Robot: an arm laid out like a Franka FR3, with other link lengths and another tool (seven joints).
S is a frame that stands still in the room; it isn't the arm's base.
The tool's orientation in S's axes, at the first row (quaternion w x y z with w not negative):
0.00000 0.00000 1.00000 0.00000
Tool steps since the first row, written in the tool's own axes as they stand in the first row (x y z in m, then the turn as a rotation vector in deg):
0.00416 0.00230 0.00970 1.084 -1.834 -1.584
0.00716 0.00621 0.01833 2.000 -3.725 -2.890
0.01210 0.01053 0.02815 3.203 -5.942 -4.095
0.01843 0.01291 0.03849 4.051 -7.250 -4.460
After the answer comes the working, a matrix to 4 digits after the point.
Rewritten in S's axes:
-0.00416 0.00230 -0.00970 -1.084 -1.834 1.584
-0.00716 0.00621 -0.01833 -2.000 -3.725 2.890
-0.01210 0.01053 -0.02815 -3.203 -5.942 4.095
-0.01843 0.01291 -0.03849 -4.051 -7.250 4.460

The tool's axes in the first row as the columns of a matrix, in S's axes (rounded; the answer above uses it unrounded):
-1.0000 0.0000 0.0000
0.0000 1.0000 0.0000
0.0000 0.0000 -1.0000

